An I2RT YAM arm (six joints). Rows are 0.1 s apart.
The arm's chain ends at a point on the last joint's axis. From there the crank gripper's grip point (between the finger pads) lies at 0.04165 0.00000 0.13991 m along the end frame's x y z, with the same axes.
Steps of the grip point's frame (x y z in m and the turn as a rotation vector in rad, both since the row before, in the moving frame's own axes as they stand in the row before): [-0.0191 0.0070 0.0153 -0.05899 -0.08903 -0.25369]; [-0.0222 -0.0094 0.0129 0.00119 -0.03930 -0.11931]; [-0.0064 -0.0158 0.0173 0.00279 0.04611 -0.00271]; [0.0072 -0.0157 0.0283 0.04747 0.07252 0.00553]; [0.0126 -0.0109 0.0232 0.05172 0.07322 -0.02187]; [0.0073 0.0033 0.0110 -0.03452 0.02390 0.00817]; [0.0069 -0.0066 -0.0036 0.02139 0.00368 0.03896]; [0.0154 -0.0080 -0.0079 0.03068 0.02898 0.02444]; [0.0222 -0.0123 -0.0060 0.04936 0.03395 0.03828]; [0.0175 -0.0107 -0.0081 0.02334 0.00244 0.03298]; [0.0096 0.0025 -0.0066 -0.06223 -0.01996 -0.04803]
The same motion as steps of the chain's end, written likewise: [-0.0063 0.0076 0.0121 -0.05899 -0.08903 -0.25369]; [-0.0164 -0.0046 0.0114 0.00119 -0.03930 -0.11931]; [-0.0128 -0.0153 0.0194 0.00279 0.04611 -0.00271]; [-0.0028 -0.0094 0.0318 0.04747 0.07252 0.00553]; [0.0026 -0.0027 0.0268 0.05172 0.07322 -0.02187]; [0.0040 -0.0019 0.0121 -0.03452 0.02390 0.00817]; [0.0064 -0.0052 -0.0034 0.02139 0.00368 0.03896]; [0.0113 -0.0048 -0.0066 0.03068 0.02898 0.02444]; [0.0174 -0.0071 -0.0044 0.04936 0.03395 0.03828]; [0.0171 -0.0088 -0.0080 0.02334 0.00244 0.03298]; [0.0122 -0.0043 -0.0072 -0.06223 -0.01996 -0.04803]
